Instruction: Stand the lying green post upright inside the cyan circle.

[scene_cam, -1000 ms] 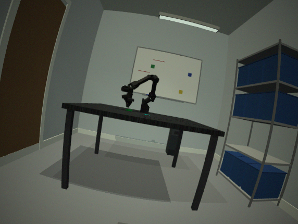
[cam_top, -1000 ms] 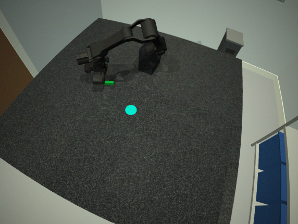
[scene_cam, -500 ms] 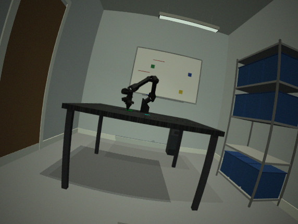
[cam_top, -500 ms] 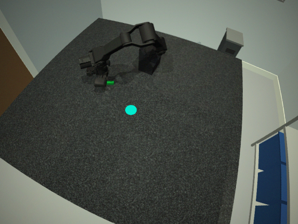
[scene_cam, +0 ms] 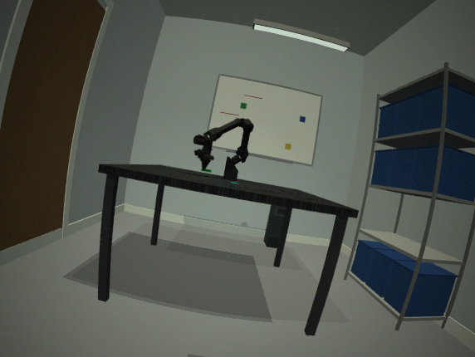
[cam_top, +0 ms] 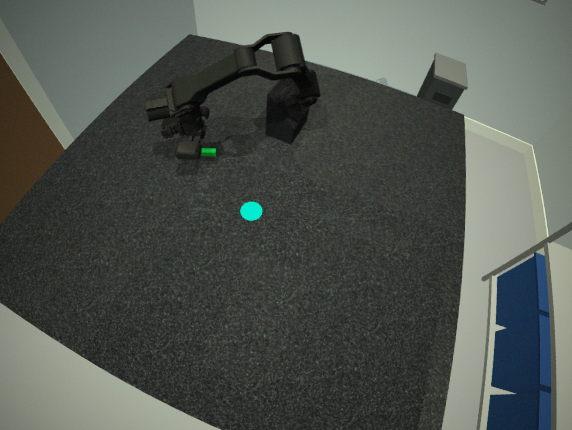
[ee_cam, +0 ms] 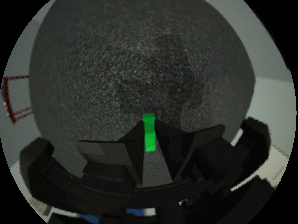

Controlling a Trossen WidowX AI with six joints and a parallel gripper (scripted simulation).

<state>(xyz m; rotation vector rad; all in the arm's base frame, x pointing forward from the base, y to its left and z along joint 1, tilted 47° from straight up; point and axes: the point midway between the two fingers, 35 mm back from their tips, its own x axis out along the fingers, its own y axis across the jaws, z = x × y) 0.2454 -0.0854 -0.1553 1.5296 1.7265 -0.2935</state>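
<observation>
My gripper tip is now 90 mm short of the cyan circle, 220 mm to the right of it and 40 mm above it. Round my gripper tip: green post (10 mm behind, 20 mm to the left).
</observation>
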